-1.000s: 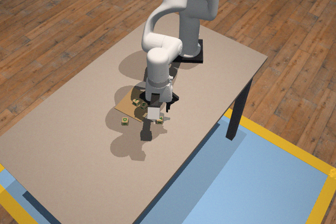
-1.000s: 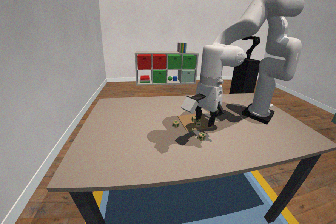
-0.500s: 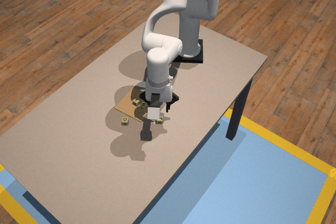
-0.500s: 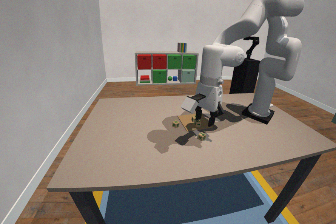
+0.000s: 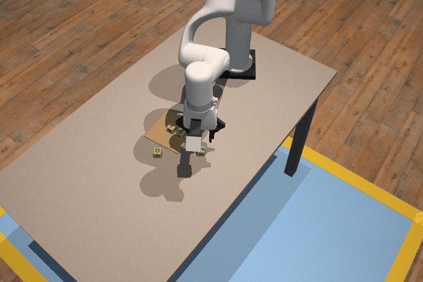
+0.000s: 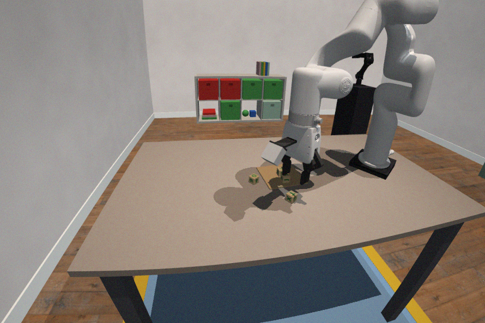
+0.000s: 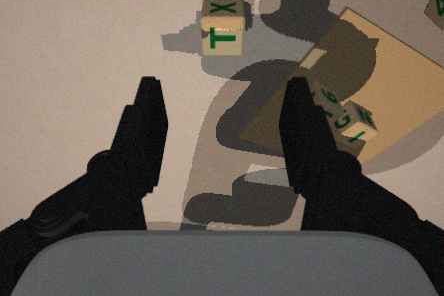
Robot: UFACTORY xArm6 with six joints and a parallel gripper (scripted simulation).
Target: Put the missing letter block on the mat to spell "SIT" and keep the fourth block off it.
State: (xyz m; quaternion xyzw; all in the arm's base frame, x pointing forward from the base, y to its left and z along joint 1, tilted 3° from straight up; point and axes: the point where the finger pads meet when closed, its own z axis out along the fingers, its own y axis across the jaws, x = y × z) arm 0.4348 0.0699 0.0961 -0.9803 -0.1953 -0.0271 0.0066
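Now: hand 8 cm above the T block. From my hand the other things lie so: I block: 13 cm to the right, 8 cm below, 4 cm behind; S block: 9 cm to the right, 8 cm below, 3 cm behind; D block: 12 cm to the right, 8 cm below, 7 cm ahead.
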